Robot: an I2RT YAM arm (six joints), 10 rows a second.
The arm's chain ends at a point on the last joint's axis. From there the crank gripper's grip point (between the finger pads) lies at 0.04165 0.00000 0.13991 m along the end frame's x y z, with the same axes.
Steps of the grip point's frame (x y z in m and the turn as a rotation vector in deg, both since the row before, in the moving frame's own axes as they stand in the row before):
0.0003, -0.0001, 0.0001, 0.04, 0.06, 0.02
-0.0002, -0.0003, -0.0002, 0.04, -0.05, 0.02
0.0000, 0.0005, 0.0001, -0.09, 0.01, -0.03
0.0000, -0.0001, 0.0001, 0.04, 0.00, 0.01
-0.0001, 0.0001, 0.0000, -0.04, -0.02, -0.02
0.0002, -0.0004, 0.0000, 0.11, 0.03, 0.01
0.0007, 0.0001, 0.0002, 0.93, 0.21, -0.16
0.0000, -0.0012, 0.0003, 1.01, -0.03, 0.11
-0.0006, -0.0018, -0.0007, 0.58, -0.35, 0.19
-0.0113, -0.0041, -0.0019, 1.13, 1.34, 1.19
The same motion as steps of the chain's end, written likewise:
0.0002, 0.0000, 0.0001, 0.04, 0.06, 0.02
-0.0001, -0.0002, -0.0002, 0.04, -0.05, 0.02
0.0000, 0.0003, 0.0001, -0.09, 0.01, -0.03
0.0000, 0.0000, 0.0001, 0.04, 0.00, 0.01
-0.0001, 0.0000, 0.0000, -0.04, -0.02, -0.02
0.0001, -0.0001, 0.0000, 0.11, 0.03, 0.01
0.0002, 0.0025, 0.0004, 0.93, 0.21, -0.16
0.0001, 0.0012, 0.0003, 1.01, -0.03, 0.11
0.0003, -0.0005, -0.0009, 0.58, -0.35, 0.19
-0.0146, -0.0022, -0.0009, 1.13, 1.34, 1.19

